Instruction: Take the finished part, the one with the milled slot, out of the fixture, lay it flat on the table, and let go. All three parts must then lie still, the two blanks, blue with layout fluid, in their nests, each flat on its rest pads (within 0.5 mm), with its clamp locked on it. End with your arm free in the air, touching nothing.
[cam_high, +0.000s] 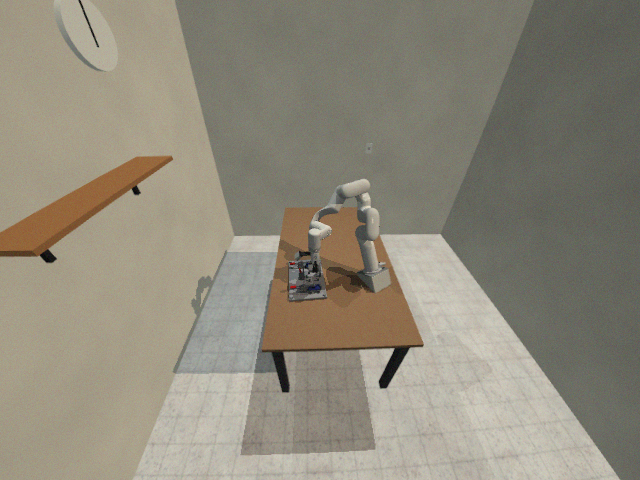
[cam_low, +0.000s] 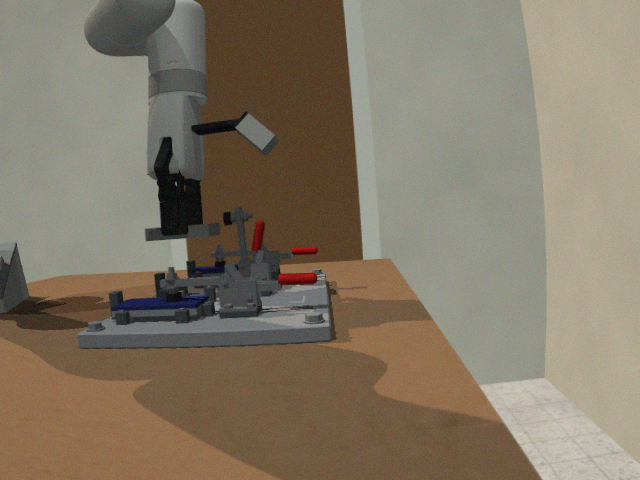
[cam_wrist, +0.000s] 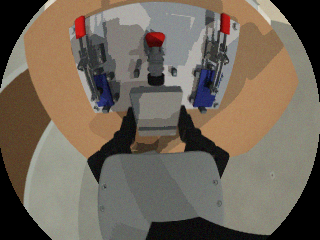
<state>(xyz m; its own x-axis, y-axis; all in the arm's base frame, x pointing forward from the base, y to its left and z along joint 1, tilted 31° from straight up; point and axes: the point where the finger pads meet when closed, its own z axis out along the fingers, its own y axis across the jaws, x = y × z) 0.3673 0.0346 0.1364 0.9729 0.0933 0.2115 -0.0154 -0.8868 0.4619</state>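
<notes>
The grey fixture plate is 60 mm ahead of my hand and 100 mm below it. Round my hand: blue blank 110 mm to the right, 90 mm below; then grey finished part 10 mm behind, 10 mm below.
</notes>
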